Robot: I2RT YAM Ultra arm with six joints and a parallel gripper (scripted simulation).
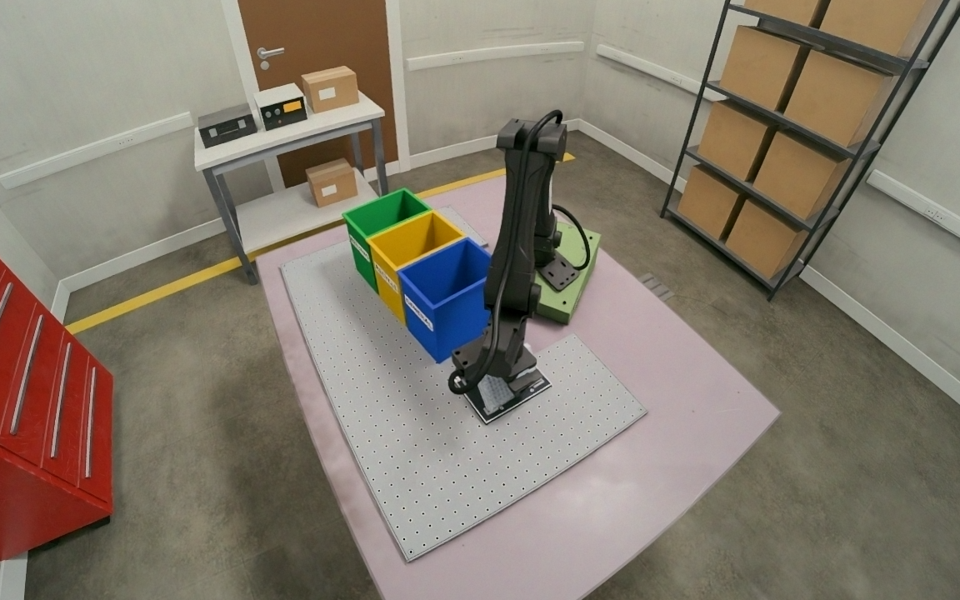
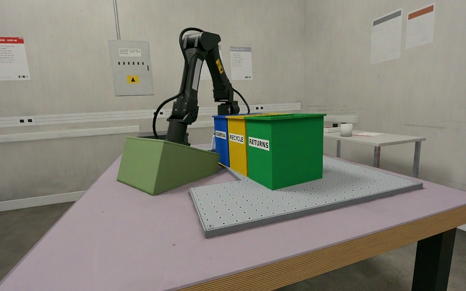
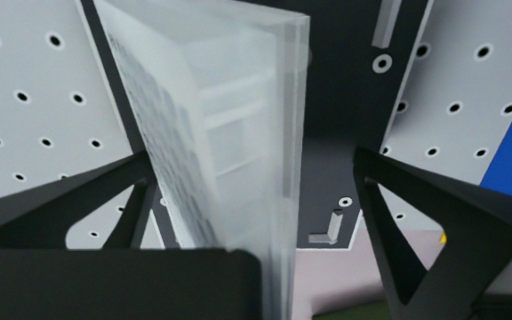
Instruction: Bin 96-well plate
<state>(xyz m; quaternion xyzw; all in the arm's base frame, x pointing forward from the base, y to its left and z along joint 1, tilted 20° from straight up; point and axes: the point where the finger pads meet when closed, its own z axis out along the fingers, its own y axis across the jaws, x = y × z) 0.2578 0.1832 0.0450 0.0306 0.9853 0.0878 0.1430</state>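
Now: the plate nest N1 10 mm ahead of my hand and 20 mm below it. The rest, counted from my hand: yellow recycle bin: 10 mm ahead, 310 mm to the right, 70 mm above; then 96-well plate: 10 mm ahead, 20 mm to the left, 30 mm above; then blue general bin: 10 mm ahead, 180 mm to the right, 70 mm above.
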